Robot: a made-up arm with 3 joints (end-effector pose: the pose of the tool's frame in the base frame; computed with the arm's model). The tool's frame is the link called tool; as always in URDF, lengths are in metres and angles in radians. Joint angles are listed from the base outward.
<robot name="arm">
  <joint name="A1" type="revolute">
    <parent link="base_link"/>
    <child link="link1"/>
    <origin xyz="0.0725 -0.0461 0.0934" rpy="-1.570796 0 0"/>
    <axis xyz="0 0 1"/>
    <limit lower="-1.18" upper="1.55" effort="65" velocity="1.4"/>
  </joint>
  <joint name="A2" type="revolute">
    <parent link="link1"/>
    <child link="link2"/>
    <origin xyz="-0.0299 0.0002 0.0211" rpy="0 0 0"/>
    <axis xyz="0 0 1"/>
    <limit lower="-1.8" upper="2.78" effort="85" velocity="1.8"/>
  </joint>
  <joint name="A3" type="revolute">
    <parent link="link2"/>
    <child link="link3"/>
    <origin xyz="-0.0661 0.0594 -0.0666" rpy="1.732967 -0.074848 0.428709"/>
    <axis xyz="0 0 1"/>
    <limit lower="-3.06" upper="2.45" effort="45" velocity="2.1"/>
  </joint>
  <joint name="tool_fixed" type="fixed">
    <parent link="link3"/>
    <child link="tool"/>
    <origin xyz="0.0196 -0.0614 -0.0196" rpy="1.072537 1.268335 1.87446"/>
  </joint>
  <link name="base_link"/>
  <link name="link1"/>
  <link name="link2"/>
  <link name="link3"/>
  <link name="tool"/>
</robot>
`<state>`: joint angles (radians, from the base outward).
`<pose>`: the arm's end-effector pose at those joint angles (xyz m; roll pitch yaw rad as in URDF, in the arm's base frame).
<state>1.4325 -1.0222 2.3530</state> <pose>-0.0068 -0.0299 0.0694 -0.0127 0.5954 -3.0010</pose>
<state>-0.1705 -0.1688 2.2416</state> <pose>0.0310 -0.0331 -0.0034 0.3940 1.3004 -2.7525</pose>
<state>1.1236 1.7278 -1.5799</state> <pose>0.1685 -0.1118 0.2100 -1.3060 -1.2731 2.0514</pose>
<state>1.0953 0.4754 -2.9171</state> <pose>0.0052 -0.0363 0.2240 -1.1204 -0.2691 -3.0499</pose>
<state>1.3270 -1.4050 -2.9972</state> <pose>-0.0303 -0.0335 0.0598 -0.5805 1.3357 -2.6937</pose>
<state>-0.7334 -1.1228 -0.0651</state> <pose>0.1580 -0.1488 0.0420 -0.7299 0.2320 0.4614</pose>
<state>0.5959 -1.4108 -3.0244</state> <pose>0.0204 -0.0327 0.0003 1.9686 1.0440 -0.2099</pose>
